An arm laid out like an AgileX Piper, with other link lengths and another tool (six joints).
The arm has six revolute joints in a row. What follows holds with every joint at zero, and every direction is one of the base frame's. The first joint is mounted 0.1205 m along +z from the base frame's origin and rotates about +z. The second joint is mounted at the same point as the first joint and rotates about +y. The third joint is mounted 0.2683 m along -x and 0.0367 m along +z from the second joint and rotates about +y. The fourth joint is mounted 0.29 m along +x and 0.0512 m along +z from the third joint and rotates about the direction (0.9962, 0, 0.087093). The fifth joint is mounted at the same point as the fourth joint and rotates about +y. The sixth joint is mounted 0.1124 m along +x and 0.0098 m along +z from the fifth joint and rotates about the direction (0.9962, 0, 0.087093). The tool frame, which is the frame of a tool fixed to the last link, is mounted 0.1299 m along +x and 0.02 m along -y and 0.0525 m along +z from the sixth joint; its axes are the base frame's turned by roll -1.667, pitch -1.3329 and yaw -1.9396 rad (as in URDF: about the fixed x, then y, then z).
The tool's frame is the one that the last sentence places.
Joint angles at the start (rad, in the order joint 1, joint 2, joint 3, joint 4, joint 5, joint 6):
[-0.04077, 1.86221, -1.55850, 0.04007, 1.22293, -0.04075]
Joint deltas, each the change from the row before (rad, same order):
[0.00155, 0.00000, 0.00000, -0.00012, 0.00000, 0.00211]
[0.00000, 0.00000, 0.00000, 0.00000, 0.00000, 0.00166]
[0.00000, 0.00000, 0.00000, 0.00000, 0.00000, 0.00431]
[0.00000, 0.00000, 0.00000, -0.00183, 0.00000, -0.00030]
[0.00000, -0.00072, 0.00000, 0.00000, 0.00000, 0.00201]
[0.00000, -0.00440, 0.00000, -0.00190, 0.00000, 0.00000]
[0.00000, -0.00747, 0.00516, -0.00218, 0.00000, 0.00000]
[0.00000, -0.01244, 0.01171, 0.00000, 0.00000, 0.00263]
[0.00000, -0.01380, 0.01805, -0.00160, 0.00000, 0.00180]
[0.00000, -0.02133, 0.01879, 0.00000, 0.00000, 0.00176]
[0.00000, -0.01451, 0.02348, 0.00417, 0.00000, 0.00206]
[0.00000, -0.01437, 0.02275, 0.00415, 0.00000, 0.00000]
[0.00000, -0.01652, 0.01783, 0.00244, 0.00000, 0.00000]
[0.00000, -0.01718, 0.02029, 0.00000, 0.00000, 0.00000]
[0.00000, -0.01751, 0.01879, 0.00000, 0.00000, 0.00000]
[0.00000, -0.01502, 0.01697, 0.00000, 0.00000, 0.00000]
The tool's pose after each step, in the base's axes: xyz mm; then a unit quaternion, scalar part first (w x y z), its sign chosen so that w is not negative. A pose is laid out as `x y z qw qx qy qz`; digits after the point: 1 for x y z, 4 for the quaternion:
477.1 -28.4 89.3 0.2098 0.9687 -0.1279 0.0350
477.0 -28.5 89.3 0.2097 0.9686 -0.1287 0.0348
477.0 -28.7 89.3 0.2095 0.9684 -0.1308 0.0342
477.0 -29.0 89.3 0.2104 0.9683 -0.1304 0.0344
476.9 -29.1 89.6 0.2103 0.9681 -0.1315 0.0345
477.1 -29.5 91.8 0.2110 0.9679 -0.1317 0.0367
475.8 -30.0 93.5 0.2119 0.9676 -0.1317 0.0380
472.9 -30.0 95.1 0.2117 0.9675 -0.1330 0.0380
468.2 -30.2 94.9 0.2126 0.9673 -0.1332 0.0358
463.5 -30.1 98.0 0.2124 0.9672 -0.1343 0.0368
457.3 -29.0 96.0 0.2108 0.9677 -0.1349 0.0319
451.4 -27.9 94.3 0.2092 0.9682 -0.1345 0.0276
446.8 -27.2 95.2 0.2082 0.9684 -0.1347 0.0268
441.5 -27.0 95.5 0.2083 0.9685 -0.1344 0.0252
436.6 -26.8 96.5 0.2084 0.9685 -0.1343 0.0246
432.1 -26.6 96.9 0.2085 0.9685 -0.1341 0.0237

